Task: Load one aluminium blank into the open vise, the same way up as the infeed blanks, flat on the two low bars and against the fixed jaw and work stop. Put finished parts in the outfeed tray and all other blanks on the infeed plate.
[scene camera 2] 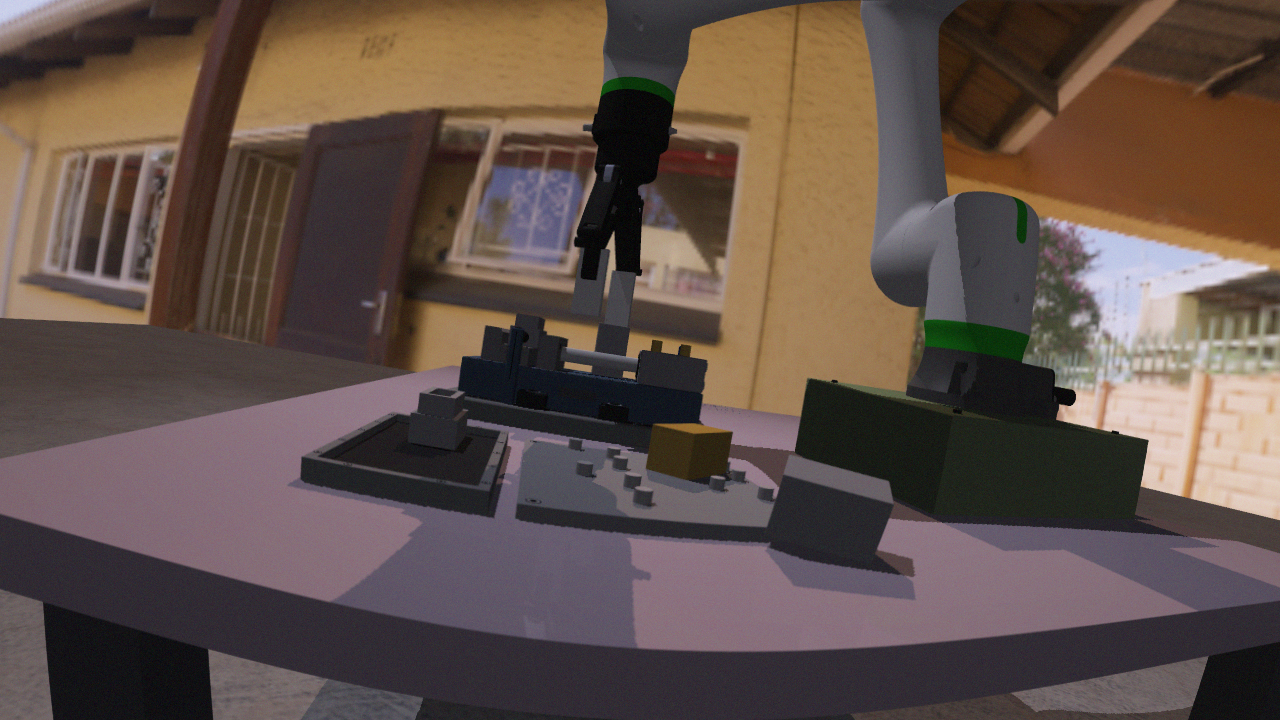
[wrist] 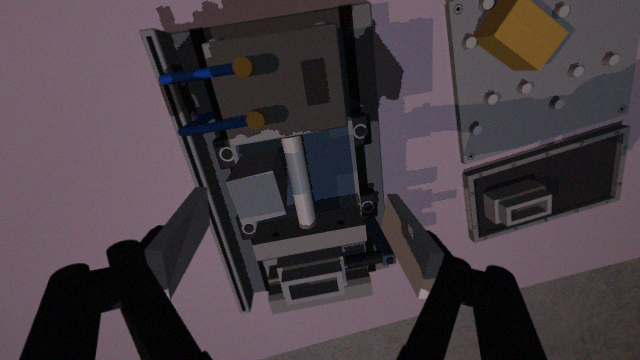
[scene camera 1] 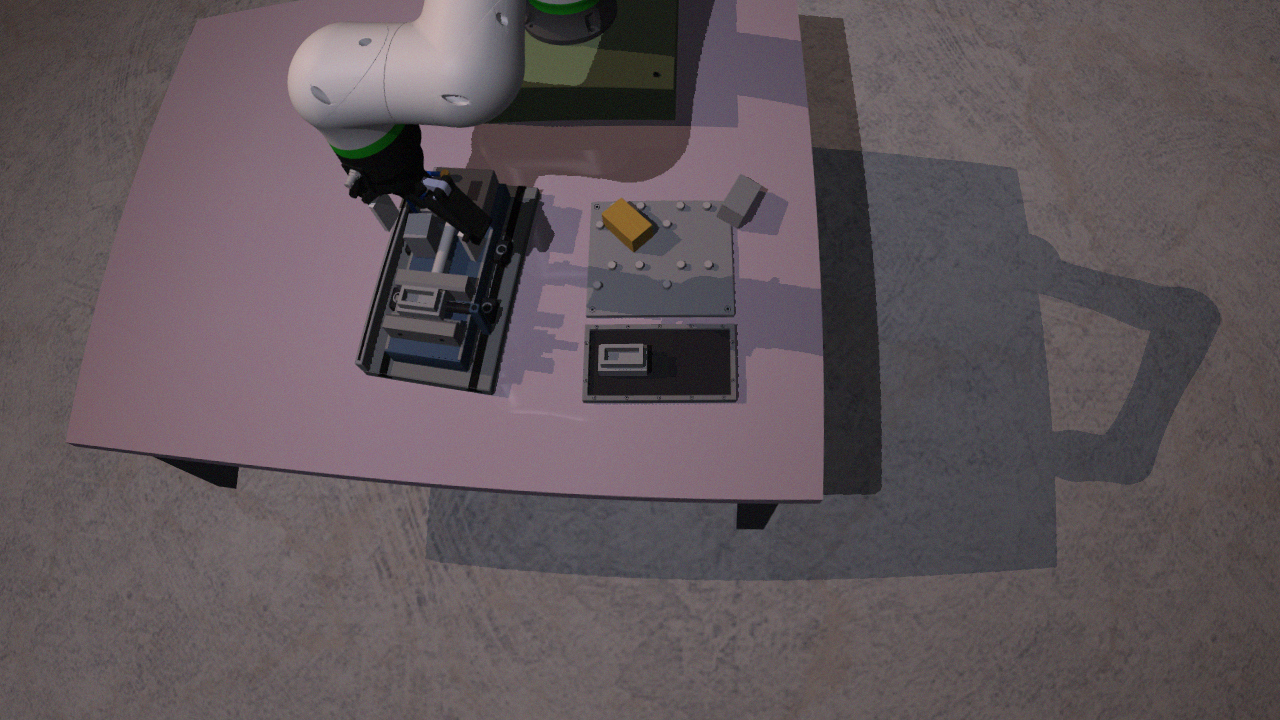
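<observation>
My gripper is open and empty above the vise. A grey block stands in the vise beside the bright screw rod, behind the movable jaw and below the fingers. A stepped part with a rectangular pocket sits between the jaws. A similar part sits in the outfeed tray. A grey blank leans tilted at a corner of the infeed plate.
An orange block lies askew on the infeed plate among its pegs. Two blue hoses with orange ends stand at the rear of the vise. The green robot base is behind the plate. A work stop reaches in beside the clamped-side part.
</observation>
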